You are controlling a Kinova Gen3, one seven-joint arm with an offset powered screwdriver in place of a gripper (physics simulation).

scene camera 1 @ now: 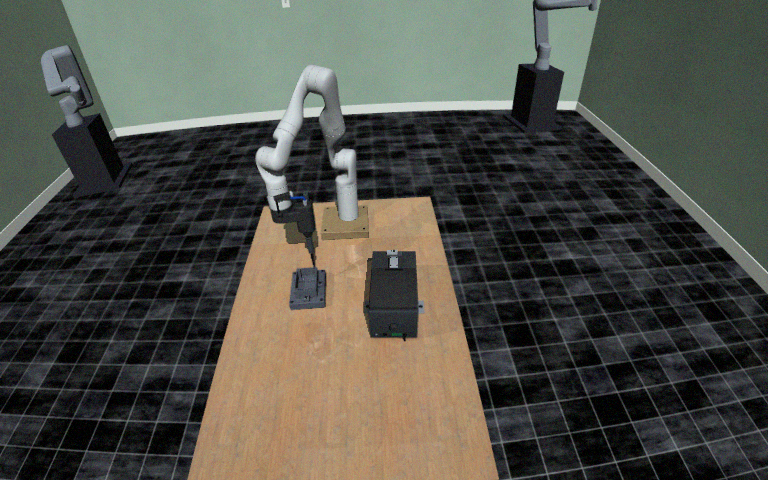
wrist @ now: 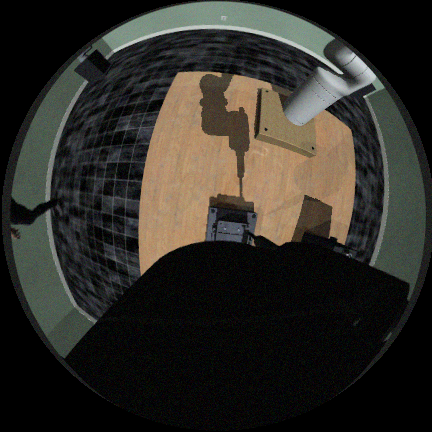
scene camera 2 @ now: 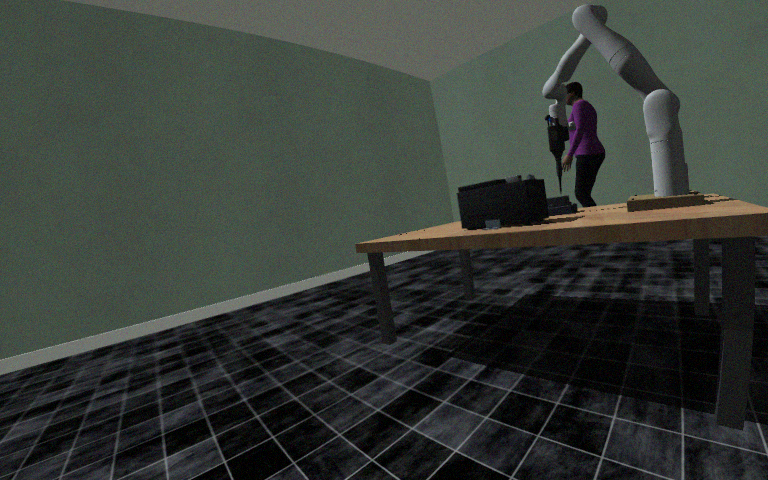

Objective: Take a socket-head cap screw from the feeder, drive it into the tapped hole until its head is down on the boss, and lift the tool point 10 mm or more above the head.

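My screwdriver (scene camera 1: 314, 266) (scene camera 2: 560, 192) (wrist: 251, 234) points down, its tip close to the dark grey fixture (scene camera 1: 307, 300) (scene camera 2: 561, 209) (wrist: 212, 220). In scene camera 1 the tip shows at the fixture's back edge; in scene camera 2 it shows a little above the raised block. Whether a cap screw sits on the tip is too small to tell. The tapped hole and boss cannot be made out clearly. The black screw feeder (scene camera 1: 393, 288) (scene camera 2: 498, 203) stands apart from the tool, with a small light metal part (scene camera 1: 393, 261) on its top.
The arm's base plate (scene camera 1: 334, 227) (scene camera 2: 642, 203) (wrist: 270, 122) sits at the back of the wooden table (scene camera 1: 339, 396) (scene camera 2: 407, 242) (wrist: 175, 175). A person in purple (scene camera 2: 587, 127) stands beyond the table. Two other arms on black pedestals (scene camera 1: 90, 158) (scene camera 1: 538, 96) stand near the walls.
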